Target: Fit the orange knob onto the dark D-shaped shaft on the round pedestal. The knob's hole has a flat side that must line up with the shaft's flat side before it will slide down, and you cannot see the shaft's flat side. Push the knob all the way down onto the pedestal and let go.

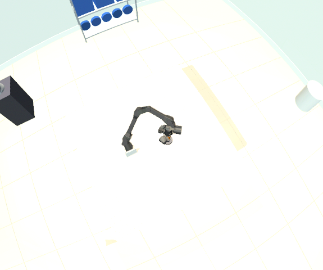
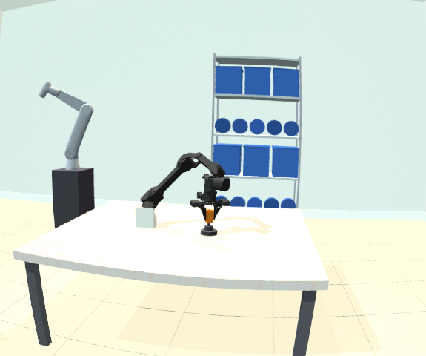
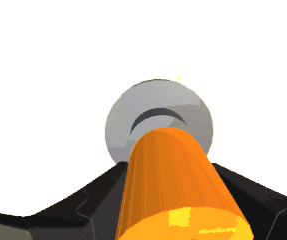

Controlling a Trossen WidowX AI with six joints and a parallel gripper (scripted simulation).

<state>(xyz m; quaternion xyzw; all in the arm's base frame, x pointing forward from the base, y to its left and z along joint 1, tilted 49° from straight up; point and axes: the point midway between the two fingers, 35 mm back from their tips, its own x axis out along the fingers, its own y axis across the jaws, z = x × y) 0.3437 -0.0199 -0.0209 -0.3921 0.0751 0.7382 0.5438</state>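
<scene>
Now: the orange knob 20 mm above my gripper tip. The rest, counted from my gripper tip: pedestal: 40 mm below.
</scene>
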